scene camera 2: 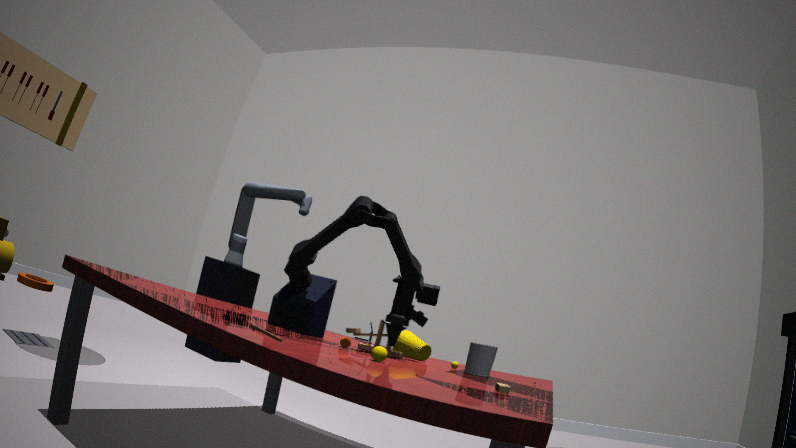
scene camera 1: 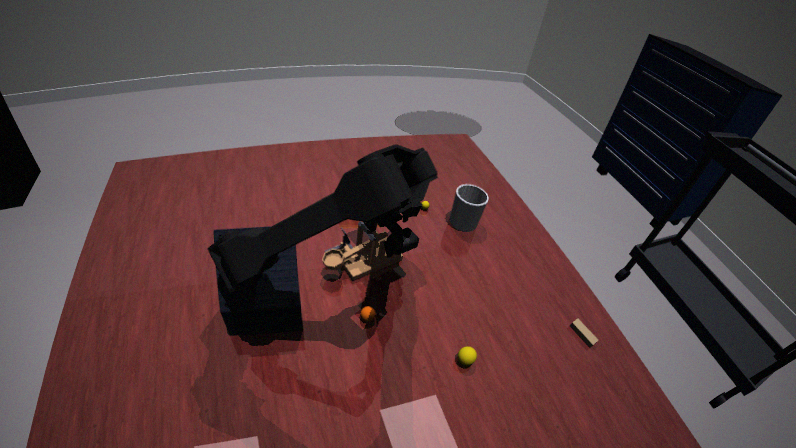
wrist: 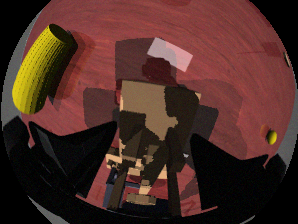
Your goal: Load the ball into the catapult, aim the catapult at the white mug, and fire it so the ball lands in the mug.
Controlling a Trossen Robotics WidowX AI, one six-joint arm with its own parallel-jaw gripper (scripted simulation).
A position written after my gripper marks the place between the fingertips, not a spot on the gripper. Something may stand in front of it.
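My gripper (scene camera 1: 380,245) is open and holds nothing; a wooden catapult (scene camera 1: 365,258) is in frame too. Further views of my gripper (scene camera 2: 391,345) and a yellow cup (scene camera 2: 413,347). The wrist view has the wooden catapult (wrist: 155,119), the yellow cup (wrist: 41,66) and my gripper (wrist: 155,132).
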